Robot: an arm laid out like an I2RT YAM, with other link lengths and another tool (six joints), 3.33 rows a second.
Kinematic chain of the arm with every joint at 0, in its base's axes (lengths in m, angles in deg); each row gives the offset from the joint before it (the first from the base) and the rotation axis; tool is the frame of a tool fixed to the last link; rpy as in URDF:
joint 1: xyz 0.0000 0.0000 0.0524 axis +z
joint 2: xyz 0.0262 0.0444 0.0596 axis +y
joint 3: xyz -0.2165 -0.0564 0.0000 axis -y
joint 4: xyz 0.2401 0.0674 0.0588 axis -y
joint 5: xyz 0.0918 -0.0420 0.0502 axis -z
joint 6: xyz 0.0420 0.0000 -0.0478 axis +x
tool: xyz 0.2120 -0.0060 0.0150 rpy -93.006 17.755 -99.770
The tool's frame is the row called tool.
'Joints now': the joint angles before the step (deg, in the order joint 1, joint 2, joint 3, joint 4, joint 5, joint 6). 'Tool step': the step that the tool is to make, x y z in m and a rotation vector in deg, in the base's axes. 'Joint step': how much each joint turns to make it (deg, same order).
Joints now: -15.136, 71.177, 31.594, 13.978, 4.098, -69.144
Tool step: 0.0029, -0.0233, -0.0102, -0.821, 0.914, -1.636
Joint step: -2.782, 4.553, 1.481, 2.526, -0.574, -1.445
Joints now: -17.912, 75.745, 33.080, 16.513, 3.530, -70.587
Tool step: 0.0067, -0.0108, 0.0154, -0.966, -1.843, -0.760
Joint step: -0.924, 0.821, 1.659, 1.239, -0.006, -0.374
